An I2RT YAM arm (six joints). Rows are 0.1 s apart.
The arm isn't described. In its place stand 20 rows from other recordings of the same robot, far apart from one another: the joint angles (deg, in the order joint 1, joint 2, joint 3, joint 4, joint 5, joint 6), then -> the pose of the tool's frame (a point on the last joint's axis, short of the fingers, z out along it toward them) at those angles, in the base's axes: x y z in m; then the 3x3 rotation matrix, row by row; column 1 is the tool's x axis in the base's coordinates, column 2 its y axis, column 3 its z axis.
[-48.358, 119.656, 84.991, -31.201, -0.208, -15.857] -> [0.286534, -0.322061, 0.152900], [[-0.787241, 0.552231, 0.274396], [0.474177, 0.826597, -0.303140], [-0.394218, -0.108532, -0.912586]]
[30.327, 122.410, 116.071, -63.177, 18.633, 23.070] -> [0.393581, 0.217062, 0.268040], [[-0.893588, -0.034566, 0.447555], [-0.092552, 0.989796, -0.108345], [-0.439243, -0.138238, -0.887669]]
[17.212, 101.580, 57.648, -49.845, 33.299, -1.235] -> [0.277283, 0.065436, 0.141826], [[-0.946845, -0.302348, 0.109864], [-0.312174, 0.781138, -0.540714], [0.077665, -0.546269, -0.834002]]
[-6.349, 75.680, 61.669, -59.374, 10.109, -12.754] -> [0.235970, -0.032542, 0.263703], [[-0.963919, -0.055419, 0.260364], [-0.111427, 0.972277, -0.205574], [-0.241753, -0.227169, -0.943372]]
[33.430, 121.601, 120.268, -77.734, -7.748, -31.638] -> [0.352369, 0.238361, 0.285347], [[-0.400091, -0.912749, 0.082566], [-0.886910, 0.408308, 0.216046], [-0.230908, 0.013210, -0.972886]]
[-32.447, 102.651, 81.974, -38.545, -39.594, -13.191] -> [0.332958, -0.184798, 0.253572], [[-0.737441, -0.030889, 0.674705], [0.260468, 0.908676, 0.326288], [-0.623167, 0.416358, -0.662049]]
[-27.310, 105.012, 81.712, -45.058, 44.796, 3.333] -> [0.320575, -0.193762, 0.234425], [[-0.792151, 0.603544, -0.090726], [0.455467, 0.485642, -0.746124], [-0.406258, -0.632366, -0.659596]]
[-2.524, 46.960, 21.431, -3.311, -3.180, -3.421] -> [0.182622, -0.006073, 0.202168], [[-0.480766, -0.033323, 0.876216], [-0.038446, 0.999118, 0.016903], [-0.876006, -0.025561, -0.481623]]
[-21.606, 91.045, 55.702, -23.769, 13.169, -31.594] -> [0.290024, -0.123587, 0.191423], [[-0.924421, -0.019986, 0.380850], [-0.182554, 0.899975, -0.395877], [-0.334844, -0.435482, -0.835604]]
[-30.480, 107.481, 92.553, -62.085, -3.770, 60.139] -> [0.325316, -0.188756, 0.253450], [[0.009783, 0.973937, 0.226606], [0.998364, 0.003252, -0.057080], [-0.056329, 0.226794, -0.972312]]
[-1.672, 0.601, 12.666, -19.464, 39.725, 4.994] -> [0.082896, -0.025181, 0.213100], [[-0.071133, 0.664669, 0.743744], [0.069058, 0.747126, -0.661086], [-0.995073, 0.004336, -0.099046]]
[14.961, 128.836, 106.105, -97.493, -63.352, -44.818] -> [0.368005, 0.131274, 0.202075], [[-0.816906, -0.362204, -0.448857], [-0.545520, 0.232524, 0.805196], [-0.187275, 0.902630, -0.387540]]
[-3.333, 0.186, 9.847, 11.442, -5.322, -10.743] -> [0.089602, -0.001910, 0.254028], [[0.358449, 0.039002, 0.932734], [-0.206790, 0.977624, 0.038590], [-0.910358, -0.206713, 0.358494]]
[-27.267, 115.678, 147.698, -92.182, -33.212, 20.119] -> [0.330660, -0.148488, 0.442177], [[-0.675479, 0.397667, 0.620958], [0.671907, 0.678843, 0.296163], [-0.303759, 0.617278, -0.725740]]
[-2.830, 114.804, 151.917, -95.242, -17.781, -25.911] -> [0.347008, -0.006269, 0.457191], [[-0.713108, -0.473212, 0.517250], [-0.381358, 0.880945, 0.280183], [-0.588255, 0.002544, -0.808672]]
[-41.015, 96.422, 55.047, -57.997, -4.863, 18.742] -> [0.194546, -0.165206, 0.150917], [[-0.491543, 0.868288, -0.066796], [0.851818, 0.495332, 0.170447], [0.181084, 0.026884, -0.983100]]
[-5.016, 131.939, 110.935, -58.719, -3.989, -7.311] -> [0.464637, -0.038295, 0.170320], [[-0.981746, -0.050484, 0.183376], [-0.041267, 0.997702, 0.053737], [-0.185667, 0.045189, -0.981573]]
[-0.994, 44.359, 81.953, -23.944, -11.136, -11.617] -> [0.094726, 0.005234, 0.520789], [[0.265482, -0.119625, 0.956666], [-0.202213, 0.963293, 0.176569], [-0.942671, -0.240326, 0.231547]]
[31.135, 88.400, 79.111, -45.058, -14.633, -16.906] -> [0.275511, 0.176936, 0.308947], [[-0.483319, -0.801513, 0.352108], [-0.620681, 0.597372, 0.507840], [-0.617379, 0.026902, -0.786206]]
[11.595, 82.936, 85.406, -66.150, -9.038, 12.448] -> [0.271319, 0.061378, 0.348159], [[-0.914893, -0.071192, 0.397370], [0.029595, 0.969851, 0.241894], [-0.402610, 0.233067, -0.885203]]
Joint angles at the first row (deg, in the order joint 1, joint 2, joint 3, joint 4, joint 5, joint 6):
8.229, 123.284, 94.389, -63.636, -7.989, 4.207
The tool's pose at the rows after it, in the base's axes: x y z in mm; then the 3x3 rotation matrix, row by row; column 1 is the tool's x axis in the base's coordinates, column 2 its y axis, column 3 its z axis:
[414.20, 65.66, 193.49], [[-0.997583, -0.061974, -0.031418], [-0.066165, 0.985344, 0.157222], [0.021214, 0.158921, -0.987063]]
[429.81, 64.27, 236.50], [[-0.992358, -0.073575, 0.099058], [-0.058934, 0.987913, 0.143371], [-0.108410, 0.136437, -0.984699]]
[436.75, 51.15, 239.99], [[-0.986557, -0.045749, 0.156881], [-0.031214, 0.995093, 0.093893], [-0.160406, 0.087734, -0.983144]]
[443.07, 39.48, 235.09], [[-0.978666, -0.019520, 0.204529], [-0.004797, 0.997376, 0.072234], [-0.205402, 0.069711, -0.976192]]
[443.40, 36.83, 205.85], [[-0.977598, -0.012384, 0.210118], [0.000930, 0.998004, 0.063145], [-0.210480, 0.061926, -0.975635]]
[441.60, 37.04, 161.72], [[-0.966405, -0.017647, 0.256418], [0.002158, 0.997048, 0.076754], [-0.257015, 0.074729, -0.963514]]
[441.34, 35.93, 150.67], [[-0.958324, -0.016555, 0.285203], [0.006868, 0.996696, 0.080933], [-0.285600, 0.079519, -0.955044]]
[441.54, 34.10, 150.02], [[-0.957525, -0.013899, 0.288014], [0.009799, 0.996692, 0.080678], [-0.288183, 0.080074, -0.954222]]
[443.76, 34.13, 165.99], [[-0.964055, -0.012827, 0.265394], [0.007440, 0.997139, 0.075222], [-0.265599, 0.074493, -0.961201]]
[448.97, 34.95, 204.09], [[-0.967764, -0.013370, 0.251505], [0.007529, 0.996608, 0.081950], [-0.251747, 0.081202, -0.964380]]
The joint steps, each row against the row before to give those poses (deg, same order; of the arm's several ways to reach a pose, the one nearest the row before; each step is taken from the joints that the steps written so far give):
0.000, 1.246, 9.923, -6.645, -1.224, 0.284
-0.327, 0.023, 9.684, -2.339, 1.836, 0.023
-1.575, 0.019, 0.697, 2.099, 3.016, -0.045
-1.486, 0.001, -1.312, 3.847, 1.224, 0.000
-0.305, 0.000, -6.666, 6.929, 0.481, 0.023
0.000, 0.111, -10.292, 13.200, -0.568, 0.022
-0.153, -0.024, -2.865, 4.569, -0.153, 0.087
-0.242, 0.002, -0.173, 0.328, -0.044, -0.066
0.001, 0.020, 3.975, -5.333, 0.219, -0.109
0.022, 0.132, 9.072, -9.727, -0.437, 0.044

